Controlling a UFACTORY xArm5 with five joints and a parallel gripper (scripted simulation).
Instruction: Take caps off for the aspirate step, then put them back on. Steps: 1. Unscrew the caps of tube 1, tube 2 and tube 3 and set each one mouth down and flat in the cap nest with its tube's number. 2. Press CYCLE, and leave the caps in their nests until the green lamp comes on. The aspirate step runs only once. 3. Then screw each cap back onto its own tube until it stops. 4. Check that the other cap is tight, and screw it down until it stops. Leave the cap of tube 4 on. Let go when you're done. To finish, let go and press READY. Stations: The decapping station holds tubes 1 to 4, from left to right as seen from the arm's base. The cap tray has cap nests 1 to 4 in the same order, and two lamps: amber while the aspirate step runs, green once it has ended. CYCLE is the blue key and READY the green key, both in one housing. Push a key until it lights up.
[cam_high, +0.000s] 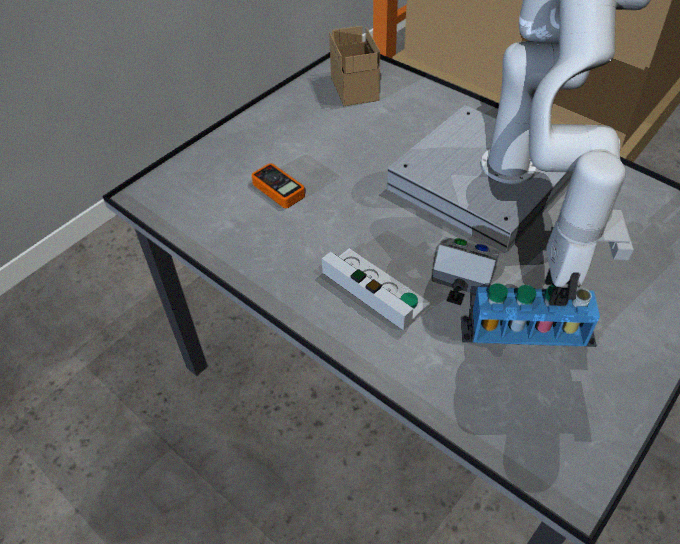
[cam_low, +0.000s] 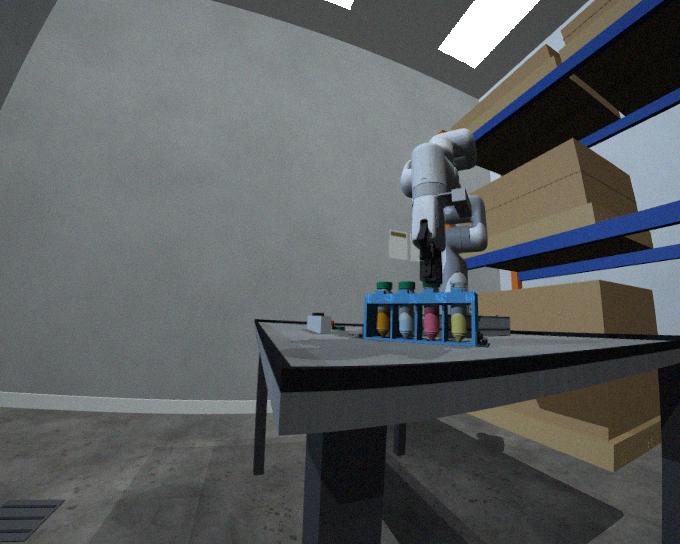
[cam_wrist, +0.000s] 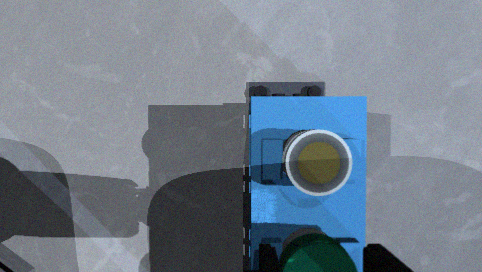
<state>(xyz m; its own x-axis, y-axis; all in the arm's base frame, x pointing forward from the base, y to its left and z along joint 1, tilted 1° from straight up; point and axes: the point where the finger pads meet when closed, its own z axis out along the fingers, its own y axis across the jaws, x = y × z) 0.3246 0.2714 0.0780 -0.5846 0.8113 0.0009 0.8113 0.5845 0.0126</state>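
Now: the threaded neck 3 cm ahead of my hand, 4 cm to the right of it and 2 cm below it. Round my hand: green key (5 cm behind, 23 cm to the right, 7 cm below); then blue key (6 cm behind, 18 cm to the right, 7 cm below); then key housing (4 cm behind, 21 cm to the right, 8 cm below).
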